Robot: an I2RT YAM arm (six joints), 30 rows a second.
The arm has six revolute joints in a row. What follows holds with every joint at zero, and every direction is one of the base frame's.
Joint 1 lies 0.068 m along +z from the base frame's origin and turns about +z.
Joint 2 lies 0.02 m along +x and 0.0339 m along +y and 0.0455 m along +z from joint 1 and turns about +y.
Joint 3 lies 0.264 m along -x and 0.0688 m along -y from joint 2 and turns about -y.
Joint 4 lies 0.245 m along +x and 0.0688 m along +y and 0.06 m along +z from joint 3 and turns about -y.
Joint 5 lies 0.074 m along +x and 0.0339 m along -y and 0.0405 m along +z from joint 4 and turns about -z.
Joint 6 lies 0.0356 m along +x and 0.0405 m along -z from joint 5 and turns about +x.
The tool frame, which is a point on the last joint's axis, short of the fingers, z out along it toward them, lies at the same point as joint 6; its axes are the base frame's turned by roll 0, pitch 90 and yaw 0 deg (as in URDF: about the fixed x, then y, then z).
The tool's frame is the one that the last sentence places.
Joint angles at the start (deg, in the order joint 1, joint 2, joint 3, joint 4, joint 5, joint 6):
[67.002 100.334 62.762 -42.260 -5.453 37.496]
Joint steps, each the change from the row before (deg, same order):
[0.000 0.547 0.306 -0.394 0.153 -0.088]
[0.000 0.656 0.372 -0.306 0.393 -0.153]
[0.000 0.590 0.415 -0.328 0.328 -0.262]
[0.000 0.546 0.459 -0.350 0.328 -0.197]
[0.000 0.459 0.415 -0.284 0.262 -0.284]
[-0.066 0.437 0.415 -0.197 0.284 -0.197]
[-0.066 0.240 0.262 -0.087 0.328 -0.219]
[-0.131 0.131 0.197 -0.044 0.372 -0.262]
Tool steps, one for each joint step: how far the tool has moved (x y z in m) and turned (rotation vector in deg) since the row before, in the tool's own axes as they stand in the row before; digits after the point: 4 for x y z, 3 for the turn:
[-0.0006 0.0001 0.0018 0.506 0.409 -0.028]
[-0.0011 0.0003 0.0021 0.669 0.229 -0.101]
[-0.0011 0.0004 0.0016 0.564 0.202 -0.220]
[-0.0012 0.0005 0.0012 0.524 0.152 -0.163]
[-0.0011 0.0006 0.0009 0.405 0.106 -0.260]
[-0.0015 0.0004 0.0008 0.363 -0.001 -0.117]
[-0.0011 0.0001 0.0003 0.307 -0.150 -0.150]
[-0.0012 -0.0003 -0.0001 0.298 -0.252 -0.134]

